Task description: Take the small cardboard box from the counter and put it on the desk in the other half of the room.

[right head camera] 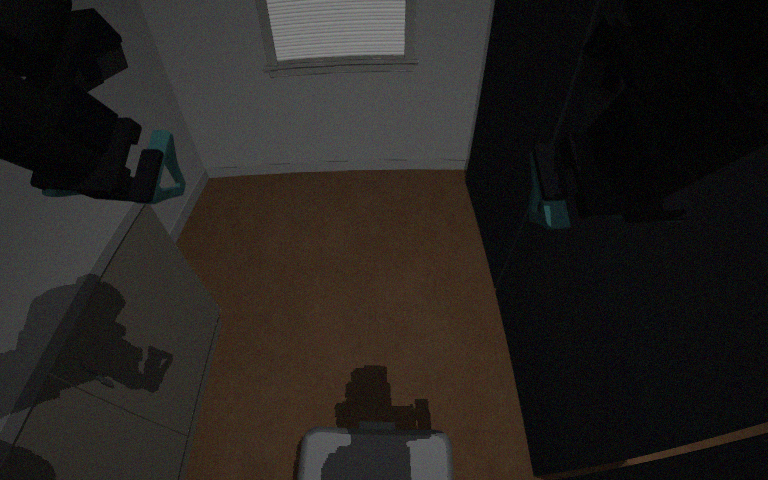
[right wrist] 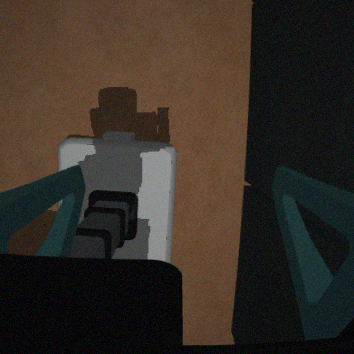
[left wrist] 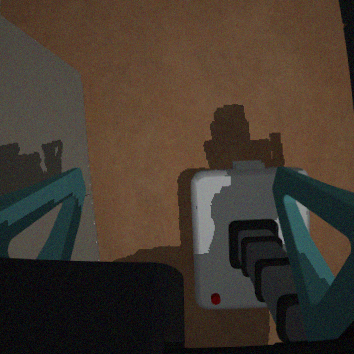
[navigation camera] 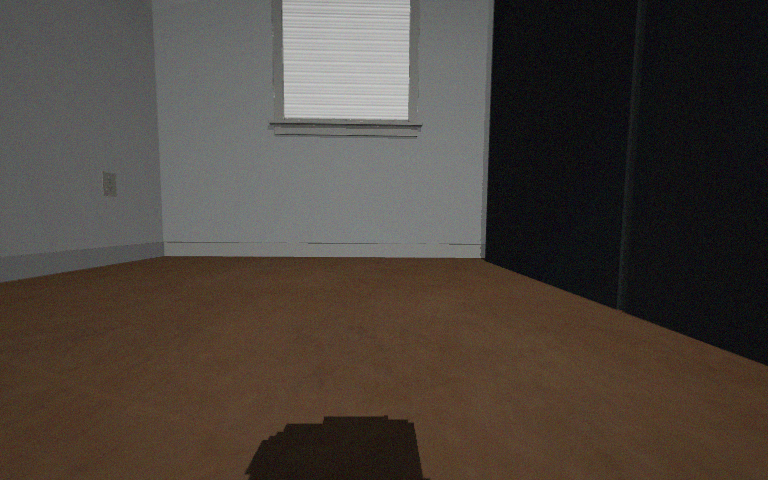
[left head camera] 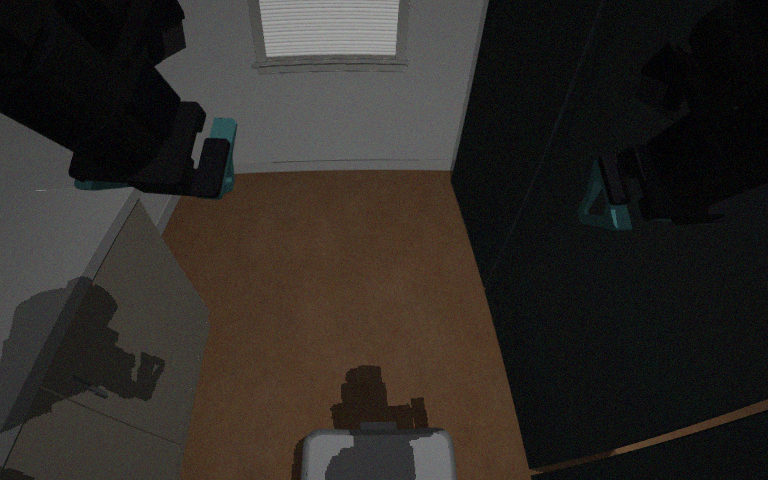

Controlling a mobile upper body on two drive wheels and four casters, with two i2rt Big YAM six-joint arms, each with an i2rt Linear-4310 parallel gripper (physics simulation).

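Places are measured from the left arm's base along level axes (x right, y back, z down), in metres.
Pixels of known places: left gripper, fingertip midpoint: (right head camera: 147, 186) (left wrist: 178, 177) (left head camera: 188, 181); right gripper, fingertip midpoint: (right head camera: 572, 213) (right wrist: 178, 176) (left head camera: 613, 215).
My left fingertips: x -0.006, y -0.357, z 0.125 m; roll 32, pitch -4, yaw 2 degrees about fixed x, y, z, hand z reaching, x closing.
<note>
Behind a point stands the place of what it marks.
The small cardboard box does not show in these views, and neither does a desk I can make out. The counter (left head camera: 169, 316) @[y -0.631, x -0.544, z 0.955 m] (right head camera: 181, 322) @[y -0.612, x -0.544, z 0.995 m] (left wrist: 40, 95) @[y -0.629, x -0.544, z 0.885 m] stands at the left, with a pale top and beige doors; arm shadows fall on it. My left gripper (left head camera: 155, 189) (right head camera: 113, 195) (left wrist: 178, 177) @[y -0.357, x -0.006, z 0.125 m] is open and empty, and appears over the far end of the counter in the head views. My right gripper (left head camera: 659, 215) (right head camera: 611, 212) (right wrist: 178, 176) @[y -0.337, x 0.451, z 0.141 m] is open and empty, in front of the dark panels at the right.
Tall black panels (left head camera: 594, 339) @[y -0.443, x 0.848, z 0.737 m] (right head camera: 611, 339) @[y -0.426, x 0.849, z 0.668 m] (right wrist: 300, 90) @[y -0.529, x 0.845, z 0.834 m] (navigation camera: 566, 141) run along the right side. A window (left head camera: 331, 28) @[y -2.110, x -0.042, z 0.400 m] (navigation camera: 345, 62) @[y -2.108, x -0.059, z 0.222 m] is in the far wall (navigation camera: 317, 192) @[y -2.107, x -0.235, z 1.004 m]. Brown floor (left head camera: 339, 271) @[y -1.191, x 0.037, z 1.410 m] (navigation camera: 339, 339) @[y -0.868, x 0.126, z 1.410 m] lies between. My white base (left head camera: 441, 458) @[y -0.209, x 0.434, z 1.150 m] (left wrist: 202, 220) @[y -0.108, x 0.011, z 1.150 m] shows below.
</note>
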